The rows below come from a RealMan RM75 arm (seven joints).
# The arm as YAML. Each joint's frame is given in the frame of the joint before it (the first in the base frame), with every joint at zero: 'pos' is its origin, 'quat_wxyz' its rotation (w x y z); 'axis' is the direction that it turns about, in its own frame. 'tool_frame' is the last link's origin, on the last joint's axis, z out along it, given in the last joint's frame.
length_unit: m
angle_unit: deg
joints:
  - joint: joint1
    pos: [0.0, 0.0, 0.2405]
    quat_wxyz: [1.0, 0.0, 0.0, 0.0]
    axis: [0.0, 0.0, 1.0]
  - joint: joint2
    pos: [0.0, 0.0, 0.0]
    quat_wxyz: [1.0, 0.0, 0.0, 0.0]
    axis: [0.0, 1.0, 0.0]
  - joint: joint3
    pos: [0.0, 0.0, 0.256]
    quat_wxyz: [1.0, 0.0, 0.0, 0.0]
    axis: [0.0, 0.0, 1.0]
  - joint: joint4
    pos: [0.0, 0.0, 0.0]
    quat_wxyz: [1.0, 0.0, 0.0, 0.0]
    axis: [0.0, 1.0, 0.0]
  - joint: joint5
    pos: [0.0, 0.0, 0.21]
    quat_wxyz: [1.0, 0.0, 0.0, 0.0]
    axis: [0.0, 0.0, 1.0]
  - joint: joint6
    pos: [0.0, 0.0, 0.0]
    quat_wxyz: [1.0, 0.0, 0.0, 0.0]
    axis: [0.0, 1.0, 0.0]
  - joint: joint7
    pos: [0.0, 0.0, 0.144]
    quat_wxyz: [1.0, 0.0, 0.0, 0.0]
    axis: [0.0, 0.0, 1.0]
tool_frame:
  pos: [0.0, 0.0, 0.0]
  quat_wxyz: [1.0, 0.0, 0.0, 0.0]
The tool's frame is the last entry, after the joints.
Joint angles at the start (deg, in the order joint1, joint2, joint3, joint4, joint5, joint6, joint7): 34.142, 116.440, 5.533, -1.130, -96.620, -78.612, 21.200
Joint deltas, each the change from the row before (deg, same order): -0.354, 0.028, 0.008, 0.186, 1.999, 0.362, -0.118; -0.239, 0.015, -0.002, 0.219, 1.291, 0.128, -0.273; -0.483, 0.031, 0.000, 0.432, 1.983, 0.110, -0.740; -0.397, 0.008, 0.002, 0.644, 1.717, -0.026, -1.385; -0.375, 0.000, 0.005, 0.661, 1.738, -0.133, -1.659; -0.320, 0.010, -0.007, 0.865, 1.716, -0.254, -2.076; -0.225, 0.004, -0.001, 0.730, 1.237, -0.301, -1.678; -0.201, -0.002, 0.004, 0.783, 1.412, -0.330, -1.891; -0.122, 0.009, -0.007, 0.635, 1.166, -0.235, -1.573; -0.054, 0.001, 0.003, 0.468, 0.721, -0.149, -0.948
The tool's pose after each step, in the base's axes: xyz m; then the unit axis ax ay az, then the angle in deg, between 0 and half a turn. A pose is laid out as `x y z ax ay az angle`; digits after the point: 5 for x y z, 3 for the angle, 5 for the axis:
0.29274 0.36504 0.02521 -0.86645 0.18100 0.46530 111.784
0.29527 0.36441 0.02700 -0.86296 0.18849 0.46880 110.699
0.29962 0.36256 0.02942 -0.85832 0.19899 0.47296 108.906
0.30267 0.36070 0.03076 -0.85625 0.20380 0.47466 107.182
0.30548 0.35880 0.03223 -0.85515 0.20637 0.47553 105.325
0.30737 0.35685 0.03291 -0.85511 0.20645 0.47557 103.450
0.30836 0.35528 0.03317 -0.85539 0.20536 0.47555 102.066
0.30936 0.35379 0.03368 -0.85593 0.20395 0.47516 100.469
0.31002 0.35277 0.03398 -0.85667 0.20291 0.47428 99.164
0.31021 0.35219 0.03394 -0.85674 0.20290 0.47417 98.414

